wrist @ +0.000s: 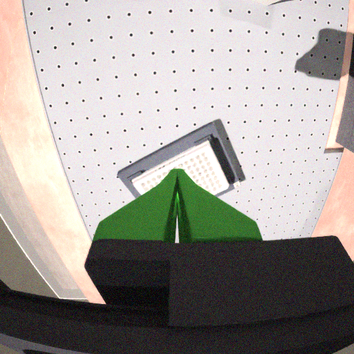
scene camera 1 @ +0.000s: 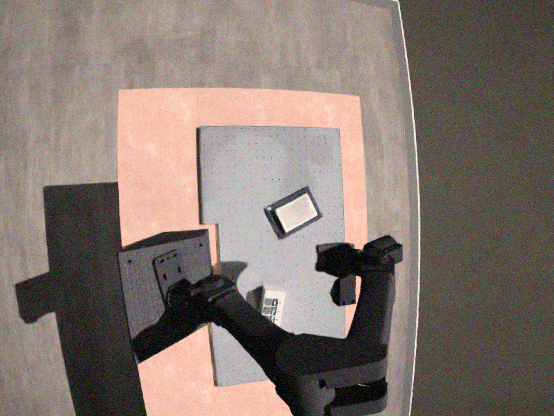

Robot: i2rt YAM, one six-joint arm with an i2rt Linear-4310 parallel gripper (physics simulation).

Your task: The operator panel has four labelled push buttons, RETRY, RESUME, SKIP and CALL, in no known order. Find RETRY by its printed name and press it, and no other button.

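Frame: origin at the arm's base, x ahead, y left, z up, level; metres.
Seen in the pictures: gripper, fingertip midpoint: [scene camera 1: 319,253]; arm's base at its link origin: [scene camera 1: 175,295].
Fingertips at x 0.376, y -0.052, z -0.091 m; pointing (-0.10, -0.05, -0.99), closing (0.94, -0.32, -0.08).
Observation:
Pixels of each thing's middle, then the offset from my fingertips to it. Level surfaces: height alone.
- small white panel at the middle of its body: [scene camera 1: 270,312] dy -0.183, dx -0.177, dz -0.153 m
- dark-framed tray at its surface level: dz -0.181 m
- pale dimpled block at the middle of its body: [scene camera 1: 296,212] dy +0.111, dx +0.015, dz -0.162 m
- grey pegboard at its surface level: dz -0.180 m
- pink mat at its surface level: dz -0.193 m
A small white panel [scene camera 1: 272,305] with dark square buttons sits on the pegboard in the scene view, beside the arm's dark link, which hides its lower part. I take it for the operator panel; its printed names are too small to read there. My gripper [wrist: 176,177] is shut and empty in the wrist view, its green fingertips together, overlapping the lower part of the tray in that view. I cannot tell its height. The green fingers do not show in the scene view. The panel's buttons do not show in the wrist view.
A dark-framed tray [scene camera 1: 274,231] [wrist: 172,145] with a pale dimpled block [scene camera 1: 296,212] [wrist: 202,170] lies tilted on the grey pegboard [scene camera 1: 260,165] [wrist: 125,65]. The board rests on a pink mat [scene camera 1: 155,150]. A grey box [scene camera 1: 140,295] stands left of the board, under the arm.

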